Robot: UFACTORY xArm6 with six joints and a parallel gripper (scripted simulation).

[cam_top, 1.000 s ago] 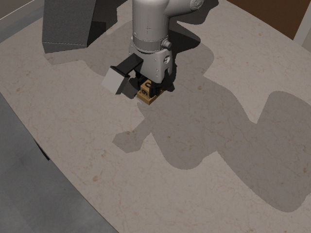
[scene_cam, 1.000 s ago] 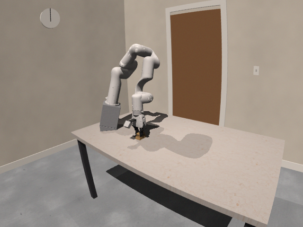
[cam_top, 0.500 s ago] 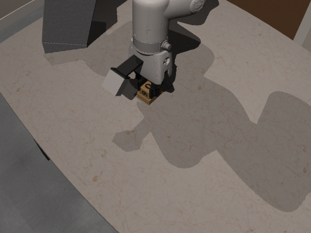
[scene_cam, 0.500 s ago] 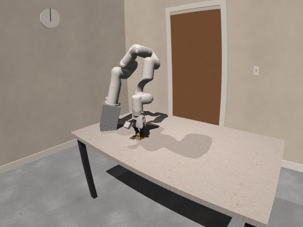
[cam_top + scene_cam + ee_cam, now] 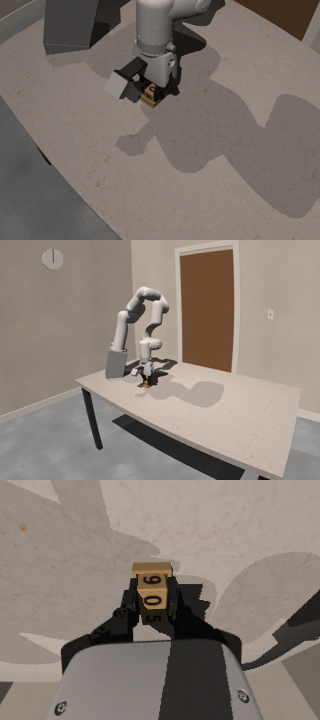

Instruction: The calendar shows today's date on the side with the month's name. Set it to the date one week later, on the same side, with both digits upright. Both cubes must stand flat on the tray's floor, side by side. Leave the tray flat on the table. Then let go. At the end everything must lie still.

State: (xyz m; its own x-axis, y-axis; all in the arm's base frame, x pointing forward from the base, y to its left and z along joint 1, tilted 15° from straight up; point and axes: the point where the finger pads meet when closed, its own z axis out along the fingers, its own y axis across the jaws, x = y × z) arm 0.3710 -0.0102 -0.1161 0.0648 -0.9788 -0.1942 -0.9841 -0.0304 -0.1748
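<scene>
Right now the wooden tray is 3 cm below my hand and 2 cm to the left of it.
</scene>
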